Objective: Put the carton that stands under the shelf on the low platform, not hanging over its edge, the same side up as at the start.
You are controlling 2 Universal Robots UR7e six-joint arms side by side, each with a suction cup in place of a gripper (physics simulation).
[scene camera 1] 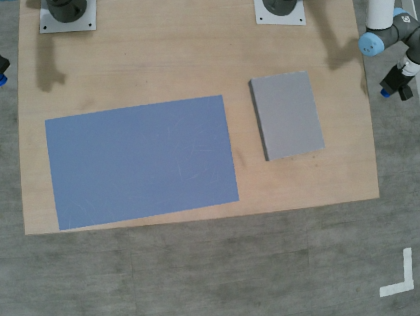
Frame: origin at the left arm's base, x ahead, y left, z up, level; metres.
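Seen in the pictures: left hand, its tool point: [385,93]; right hand, its tool point: [1,81]; left arm's base, origin of its link: [278,0]; right arm's base, origin of its link: [68,6].
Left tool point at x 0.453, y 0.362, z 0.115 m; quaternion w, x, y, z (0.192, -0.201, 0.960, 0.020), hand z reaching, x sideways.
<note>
Offsets run from my left tool point to a thing's middle. "spot": to the spot under its first point. Level surfaces: height alone.
The shelf @(dx +0.215, dy -0.926, dz +0.056 m) [142,162] shows from above as a large blue board at the left and middle of the table. The carton does not show; the space under the board is hidden from this view. The low platform @(dx +0.057, dy -0.398, dz -0.091 m) [290,115] is a grey slab to the right of the shelf, with no carton on it. My left gripper [385,93] is off the table's right edge, its blue suction cup free of any object. My right gripper [3,79] is partly cut off at the left picture edge, with nothing seen on its blue cup. Both are far from the shelf.
The wooden table @(dz -0.115 m) [165,60] carries the shelf and platform, with a gap of wood between them. Two arm base plates @(spot: dx -0.365, dy -1.326, dz -0.114 m) [45,25] @(spot: dx -0.361, dy -0.298, dz -0.114 m) [295,20] sit at its top edge. Grey floor [200,265] lies beyond the table, with a white corner mark [407,270] at lower right.
</note>
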